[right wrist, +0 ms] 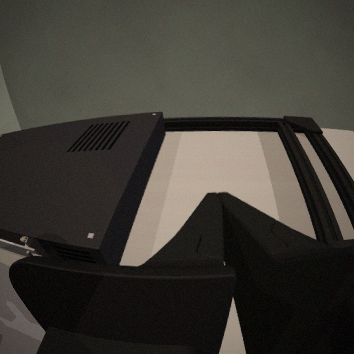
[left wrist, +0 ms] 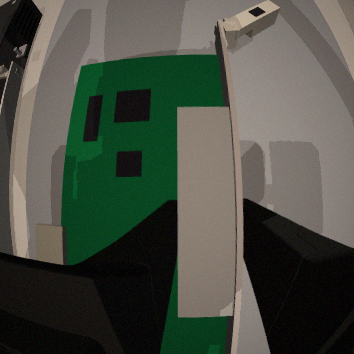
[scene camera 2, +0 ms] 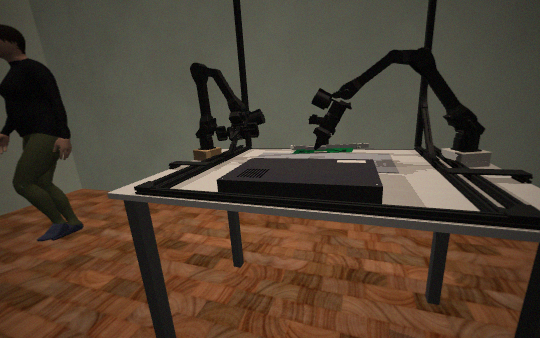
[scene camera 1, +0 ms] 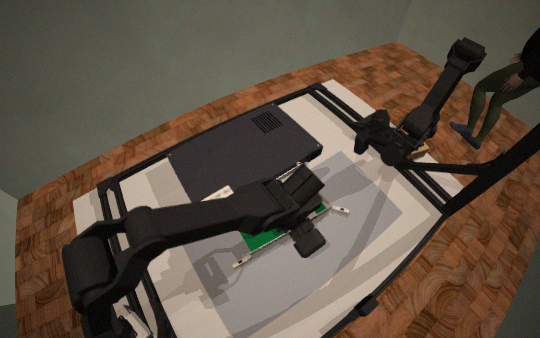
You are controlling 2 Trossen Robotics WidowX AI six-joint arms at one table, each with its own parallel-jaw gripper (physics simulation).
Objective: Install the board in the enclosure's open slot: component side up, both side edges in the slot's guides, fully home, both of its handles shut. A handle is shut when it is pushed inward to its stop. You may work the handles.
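Frame: origin at the left arm's base, x ahead, y left, z up, level; metres.
Where they show: left gripper, between the fingertips: (left wrist: 206, 208) (scene camera 2: 315, 149) (scene camera 1: 301, 221); right gripper, between the fingertips: (right wrist: 215, 202) (scene camera 2: 231, 139) (scene camera 1: 349, 123); left arm's base, origin of its link: (scene camera 2: 465, 150) (scene camera 1: 120, 334); right arm's base, origin of its link: (scene camera 2: 207, 148).
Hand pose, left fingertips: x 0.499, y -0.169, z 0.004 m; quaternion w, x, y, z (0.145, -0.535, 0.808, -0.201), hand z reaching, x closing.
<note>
Things, the pixels of their top centre, and the offset from my left fingertips. "spot": a spot on its surface instead. Level surfaces: height alone.
- dark enclosure, centre of its top: (right wrist: 16, 162) (scene camera 1: 244, 150) (scene camera 2: 301, 167) dx +0.098, dy +0.269, dz -0.004 m
- grey mat, height of its surface: dz -0.052 m
- thin pale strip, a spot on its surface: (scene camera 1: 290, 172) spot: dx +0.135, dy +0.117, dz -0.037 m
- pale label, centre of its top: (scene camera 1: 217, 196) (scene camera 2: 351, 161) dx -0.074, dy +0.226, dz -0.004 m
The green board (scene camera 1: 260, 240) (scene camera 2: 340, 150) (left wrist: 155, 135) is component side up and about level, above the grey mat, apart from the enclosure. My left gripper (scene camera 2: 318, 146) (left wrist: 206, 208) is shut on the board at its pale block and front plate. One handle (scene camera 1: 341, 209) (left wrist: 255, 20) and the other handle (scene camera 1: 242, 261) stick outward from the front plate's ends. The dark enclosure (scene camera 1: 235, 145) (scene camera 2: 300, 172) (right wrist: 50, 185) lies flat; my left arm hides part of its front in scene camera 1, and the open slot cannot be made out. My right gripper (scene camera 1: 359, 146) (right wrist: 215, 202) is shut and empty, off to the enclosure's side.
The grey mat (scene camera 1: 360, 220) lies in front of the enclosure. A thin pale strip (scene camera 1: 290, 172) with small fittings runs along the enclosure's front. A pale label (scene camera 1: 220, 192) is on its top. Black rails (scene camera 1: 145, 165) (right wrist: 225, 124) frame the table. A person sits beyond the right arm.
</note>
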